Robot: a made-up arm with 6 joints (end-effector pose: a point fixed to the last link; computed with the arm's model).
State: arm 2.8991 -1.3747 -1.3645 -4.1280 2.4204 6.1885
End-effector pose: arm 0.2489 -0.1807 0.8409 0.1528 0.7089 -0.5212 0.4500
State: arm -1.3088 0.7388 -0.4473 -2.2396 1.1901 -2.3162
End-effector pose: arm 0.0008 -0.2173 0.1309 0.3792 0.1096 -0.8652 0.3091
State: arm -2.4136 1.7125 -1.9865 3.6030 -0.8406 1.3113
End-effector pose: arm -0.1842 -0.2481 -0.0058 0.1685 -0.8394 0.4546 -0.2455
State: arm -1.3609 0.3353 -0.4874 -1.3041 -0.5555 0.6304
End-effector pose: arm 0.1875 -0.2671 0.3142 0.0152 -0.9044 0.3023 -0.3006
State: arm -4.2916 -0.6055 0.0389 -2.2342 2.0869 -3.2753
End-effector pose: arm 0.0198 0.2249 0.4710 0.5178 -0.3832 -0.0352 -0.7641
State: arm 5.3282 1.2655 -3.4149 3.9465 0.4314 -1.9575
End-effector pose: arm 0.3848 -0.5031 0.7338 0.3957 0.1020 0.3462 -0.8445
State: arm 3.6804 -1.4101 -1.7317 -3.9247 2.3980 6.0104
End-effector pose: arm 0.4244 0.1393 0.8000 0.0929 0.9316 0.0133 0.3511
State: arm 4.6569 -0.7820 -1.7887 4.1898 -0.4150 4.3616
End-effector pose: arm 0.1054 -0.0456 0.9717 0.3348 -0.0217 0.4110 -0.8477
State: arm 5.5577 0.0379 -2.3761 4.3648 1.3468 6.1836
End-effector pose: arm 0.1673 -0.2600 1.0554 0.8320 0.4129 -0.3645 -0.0660
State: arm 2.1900 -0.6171 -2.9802 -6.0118 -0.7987 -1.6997
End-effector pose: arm 0.2911 -0.3437 0.8745 0.3240 -0.2340 0.5328 -0.7459
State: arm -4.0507 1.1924 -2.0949 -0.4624 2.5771 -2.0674
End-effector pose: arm -0.2347 0.3978 0.2628 0.2847 -0.3244 0.5665 -0.7020
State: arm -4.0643 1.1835 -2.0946 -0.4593 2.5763 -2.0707
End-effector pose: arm -0.2302 0.4017 0.2666 0.2769 -0.3229 0.5715 -0.7017
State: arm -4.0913 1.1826 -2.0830 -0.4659 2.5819 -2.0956
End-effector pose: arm -0.2174 0.4062 0.2659 0.2621 -0.3189 0.5665 -0.7132
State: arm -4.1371 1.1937 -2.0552 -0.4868 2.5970 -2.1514
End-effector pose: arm -0.1926 0.4104 0.2587 0.2360 -0.3109 0.5463 -0.7410
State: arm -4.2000 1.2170 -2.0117 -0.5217 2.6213 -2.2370
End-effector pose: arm -0.1571 0.4120 0.2459 0.1960 -0.2988 0.5105 -0.7821
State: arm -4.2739 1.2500 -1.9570 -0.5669 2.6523 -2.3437
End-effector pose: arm -0.1152 0.4088 0.2297 0.1421 -0.2828 0.4618 -0.8286
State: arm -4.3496 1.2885 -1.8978 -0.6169 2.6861 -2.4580
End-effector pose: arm -0.0733 0.3999 0.2129 0.0795 -0.2641 0.4059 -0.8713
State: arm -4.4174 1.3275 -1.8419 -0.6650 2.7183 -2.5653
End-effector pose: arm -0.0371 0.3873 0.1978 0.0174 -0.2448 0.3503 -0.9039
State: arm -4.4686 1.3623 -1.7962 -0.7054 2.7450 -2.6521
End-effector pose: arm -0.0108 0.3741 0.1857 0.0336 0.2278 -0.3024 0.9249
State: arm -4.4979 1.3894 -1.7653 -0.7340 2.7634 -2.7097
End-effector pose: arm 0.0043 0.3635 0.1769 0.0658 0.2155 -0.2677 0.9368
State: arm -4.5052 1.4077 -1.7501 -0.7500 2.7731 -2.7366
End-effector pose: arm 0.0093 0.3572 0.1712 0.0773 0.2089 -0.2474 0.9429
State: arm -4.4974 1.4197 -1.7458 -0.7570 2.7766 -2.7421
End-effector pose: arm 0.0077 0.3541 0.1674 0.0743 0.2066 -0.2375 0.9462
